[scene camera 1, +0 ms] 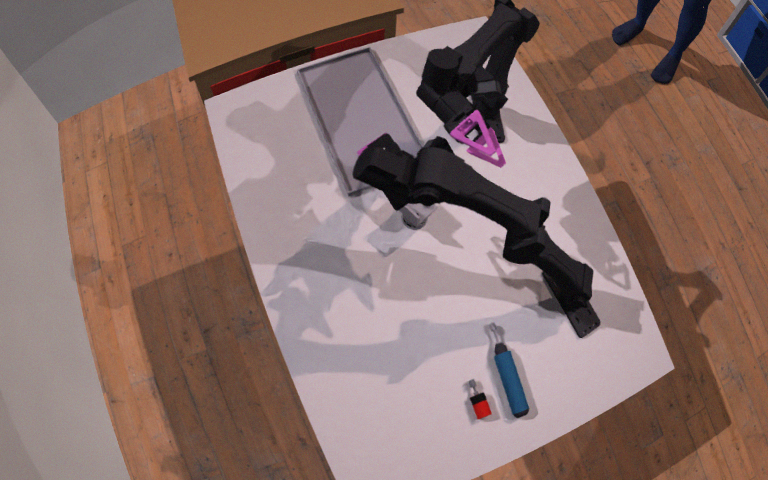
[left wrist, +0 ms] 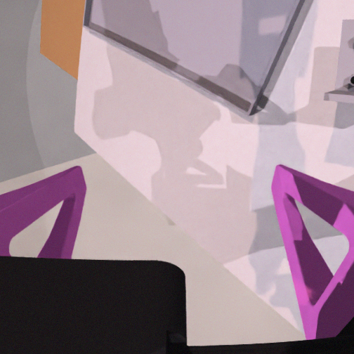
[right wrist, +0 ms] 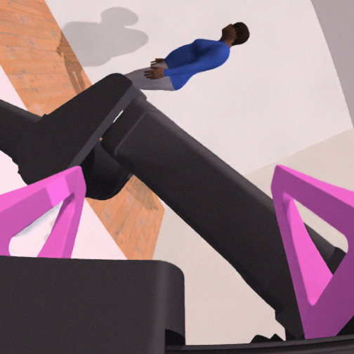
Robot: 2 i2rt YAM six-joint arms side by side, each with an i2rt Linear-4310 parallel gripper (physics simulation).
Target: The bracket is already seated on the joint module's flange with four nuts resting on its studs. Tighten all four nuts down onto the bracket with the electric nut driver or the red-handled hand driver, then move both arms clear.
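Places are measured from the left arm's base along level axes (x ahead, y left, z up), in centimetres.
Where they show: right gripper, fingertip midpoint: point(scene camera 1: 498, 159); left arm's base at its link origin: point(scene camera 1: 571, 299); right arm's base at its link origin: point(scene camera 1: 486, 111).
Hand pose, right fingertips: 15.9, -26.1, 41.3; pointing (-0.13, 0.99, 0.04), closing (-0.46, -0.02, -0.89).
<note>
Things, the pixels of their centre, and the offset from my right fingertips, as dx, dy, dz. Level surfaces: height alone.
- joint module at the middle of its body: point(scene camera 1: 417, 203) +7.9, -11.1, -33.1
- blue electric nut driver at the middle of its body: point(scene camera 1: 507, 370) +8.1, +32.3, -39.3
- red-handled hand driver at the middle of its body: point(scene camera 1: 478, 398) +17.4, +34.5, -39.6
- grey tray at the middle of its body: point(scene camera 1: 360, 113) +5.5, -43.0, -40.5
- white table at its surface level: dz -41.4
The joint module point(scene camera 1: 415, 219) stands partly hidden under my left arm in scene camera 1. A light grey piece, apparently the bracket point(left wrist: 347, 35), is cut off at the right edge of the left wrist view. The nuts cannot be made out. The blue electric nut driver point(scene camera 1: 511, 382) and the red-handled hand driver point(scene camera 1: 480, 404) lie side by side on the table, away from both grippers. My left gripper point(scene camera 1: 370, 145) point(left wrist: 178, 175) is open and empty, mostly hidden by its wrist over the tray. My right gripper point(scene camera 1: 487, 148) is open and empty, to the right of the tray.
The grey tray point(scene camera 1: 323, 133) point(left wrist: 170, 70) lies on the white table point(scene camera 1: 430, 418). A wooden cabinet point(scene camera 1: 283, 28) with red drawers stands at the table's top edge. My left arm stretches across mid-table. A person point(right wrist: 200, 60) stands beyond the table.
</note>
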